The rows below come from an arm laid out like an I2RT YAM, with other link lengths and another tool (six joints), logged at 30 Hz.
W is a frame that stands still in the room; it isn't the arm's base.
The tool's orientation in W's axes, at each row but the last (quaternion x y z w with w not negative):
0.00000, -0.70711, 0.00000, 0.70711
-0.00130, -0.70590, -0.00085, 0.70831
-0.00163, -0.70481, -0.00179, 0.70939
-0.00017, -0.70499, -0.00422, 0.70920
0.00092, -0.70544, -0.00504, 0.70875
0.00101, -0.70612, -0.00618, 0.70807
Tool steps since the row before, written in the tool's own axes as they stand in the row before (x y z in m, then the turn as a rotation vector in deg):
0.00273, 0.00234, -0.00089, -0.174, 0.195, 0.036
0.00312, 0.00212, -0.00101, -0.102, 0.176, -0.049
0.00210, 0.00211, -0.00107, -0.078, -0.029, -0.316
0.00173, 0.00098, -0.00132, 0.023, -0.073, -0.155
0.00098, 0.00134, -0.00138, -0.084, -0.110, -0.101
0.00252, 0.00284, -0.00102, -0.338, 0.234, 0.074
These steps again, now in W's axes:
0.00089, 0.00234, 0.00273, -0.036, 0.195, -0.174
0.00103, 0.00212, 0.00312, 0.049, 0.176, -0.102
0.00109, 0.00210, 0.00209, 0.315, -0.031, -0.080
0.00134, 0.00096, 0.00173, 0.155, -0.074, 0.022
0.00139, 0.00132, 0.00098, 0.100, -0.110, -0.085
0.00105, 0.00281, 0.00255, -0.073, 0.238, -0.335

